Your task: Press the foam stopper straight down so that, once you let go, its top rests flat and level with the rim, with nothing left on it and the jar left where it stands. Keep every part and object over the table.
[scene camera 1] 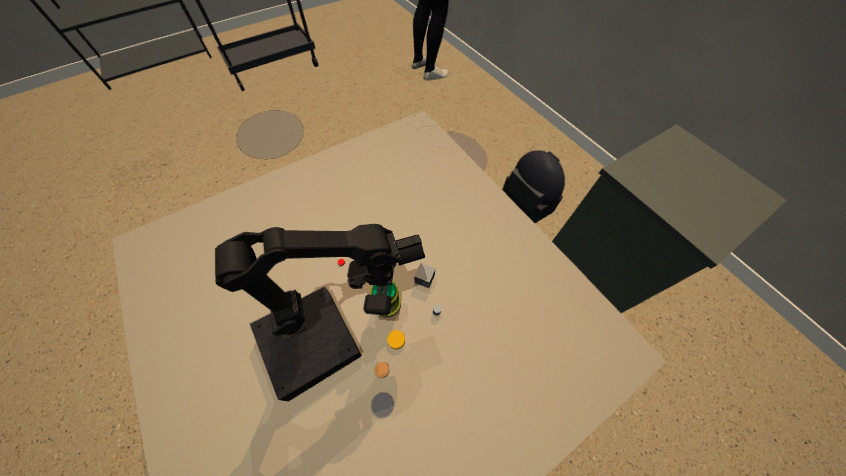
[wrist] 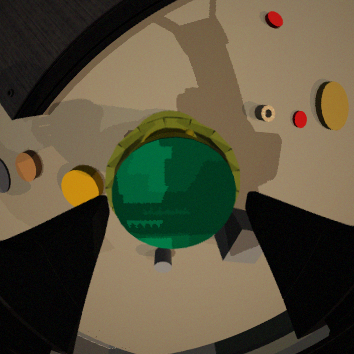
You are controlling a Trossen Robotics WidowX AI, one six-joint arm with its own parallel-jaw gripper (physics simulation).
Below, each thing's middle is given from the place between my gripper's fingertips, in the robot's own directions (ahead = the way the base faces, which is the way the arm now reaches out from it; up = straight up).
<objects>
My hand is 10 mm above the green foam stopper (wrist: 172,190). Also, from my hand: yellow disc (wrist: 81,183) 40 mm behind, 110 mm to the right, 110 mm below; grey block (wrist: 236,241) 140 mm ahead, 90 mm below; yellow-green jar (wrist: 167,120) 60 mm below.
</objects>
